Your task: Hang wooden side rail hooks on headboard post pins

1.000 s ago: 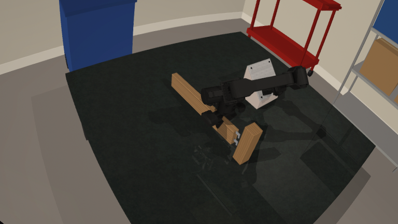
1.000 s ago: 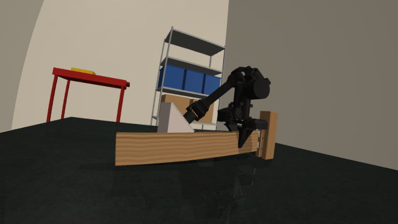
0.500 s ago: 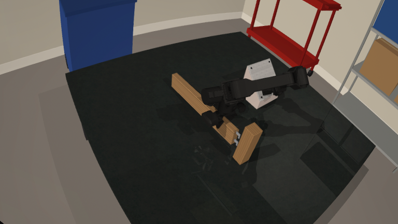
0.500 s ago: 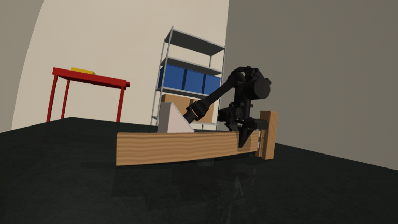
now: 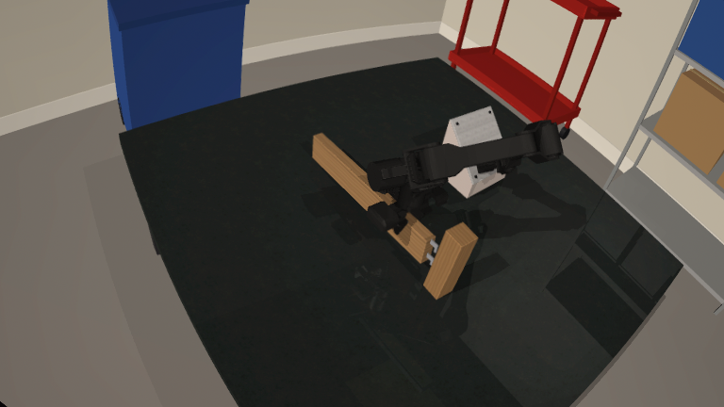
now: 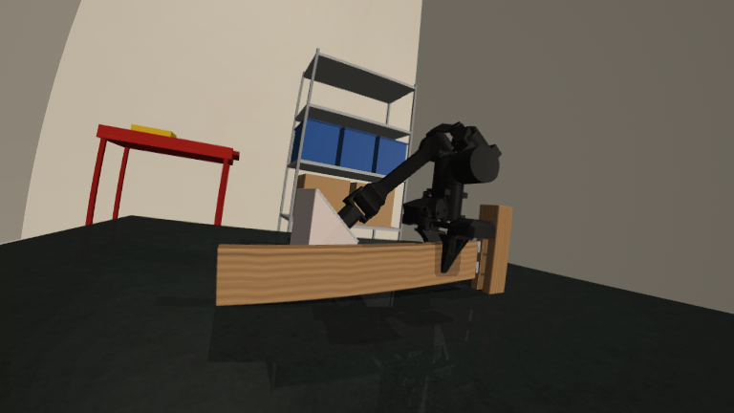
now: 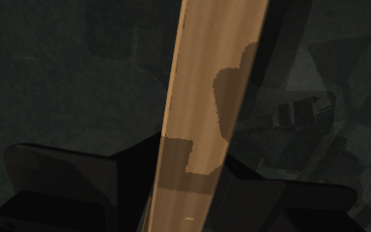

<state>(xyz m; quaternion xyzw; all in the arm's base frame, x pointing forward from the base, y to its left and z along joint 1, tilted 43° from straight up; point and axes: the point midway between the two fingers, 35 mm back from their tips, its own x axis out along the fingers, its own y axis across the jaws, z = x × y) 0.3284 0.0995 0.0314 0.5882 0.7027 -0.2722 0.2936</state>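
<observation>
Now: gripper tip 150 mm to the right of the upright headboard post, 40 mm below it and 10 mm past it.
</observation>
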